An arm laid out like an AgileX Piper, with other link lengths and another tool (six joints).
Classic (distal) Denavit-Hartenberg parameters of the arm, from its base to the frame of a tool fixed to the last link. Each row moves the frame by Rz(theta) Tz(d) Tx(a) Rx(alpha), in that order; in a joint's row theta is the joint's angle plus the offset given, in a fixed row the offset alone. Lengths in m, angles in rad.
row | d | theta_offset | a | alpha
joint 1 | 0.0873 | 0 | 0 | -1.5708
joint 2 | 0 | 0.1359 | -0.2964 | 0
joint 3 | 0 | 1.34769 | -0.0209 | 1.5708
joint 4 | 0.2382 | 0 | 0 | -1.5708
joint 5 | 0 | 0 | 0 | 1.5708
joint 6 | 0.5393 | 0.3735 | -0.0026 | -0.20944
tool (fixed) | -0.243 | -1.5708 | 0 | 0
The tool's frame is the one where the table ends.
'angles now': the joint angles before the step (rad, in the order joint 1, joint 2, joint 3, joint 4, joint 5, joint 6). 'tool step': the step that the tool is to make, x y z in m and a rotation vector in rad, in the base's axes. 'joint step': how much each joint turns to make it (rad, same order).
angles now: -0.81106, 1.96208, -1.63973, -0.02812, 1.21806, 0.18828
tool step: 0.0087, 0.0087, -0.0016, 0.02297, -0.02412, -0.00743
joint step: 0.00603, 0.00021, -0.00025, 0.03357, 0.00004, 0.00568
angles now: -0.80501, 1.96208, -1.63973, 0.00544, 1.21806, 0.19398
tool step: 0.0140, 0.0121, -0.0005, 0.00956, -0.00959, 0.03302
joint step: 0.03633, -0.00009, -0.00006, 0.01391, 0.00014, 0.00007
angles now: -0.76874, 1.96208, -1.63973, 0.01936, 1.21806, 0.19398
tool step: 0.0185, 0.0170, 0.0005, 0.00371, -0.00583, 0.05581
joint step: 0.05816, -0.00191, 0.00003, 0.00676, 0.00006, 0.00078
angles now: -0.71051, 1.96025, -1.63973, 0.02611, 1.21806, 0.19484
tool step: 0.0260, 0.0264, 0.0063, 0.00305, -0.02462, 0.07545
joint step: 0.07949, -0.01721, -0.00028, 0.01814, 0.00010, 0.00000
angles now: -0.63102, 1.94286, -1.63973, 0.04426, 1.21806, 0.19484
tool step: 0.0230, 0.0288, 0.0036, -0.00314, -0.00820, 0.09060
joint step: 0.09093, -0.00927, 0.00006, 0.00196, 0.00065, -0.00005
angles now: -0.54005, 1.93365, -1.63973, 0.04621, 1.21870, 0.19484
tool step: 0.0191, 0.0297, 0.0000, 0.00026, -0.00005, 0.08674
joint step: 0.08843, 0.00019, -0.00035, 0.00000, 0.00016, 0.00172
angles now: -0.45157, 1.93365, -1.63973, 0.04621, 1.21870, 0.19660
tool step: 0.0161, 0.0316, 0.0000, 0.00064, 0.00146, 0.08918
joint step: 0.08905, 0.00016, -0.00037, 0.00000, 0.00181, -0.00005
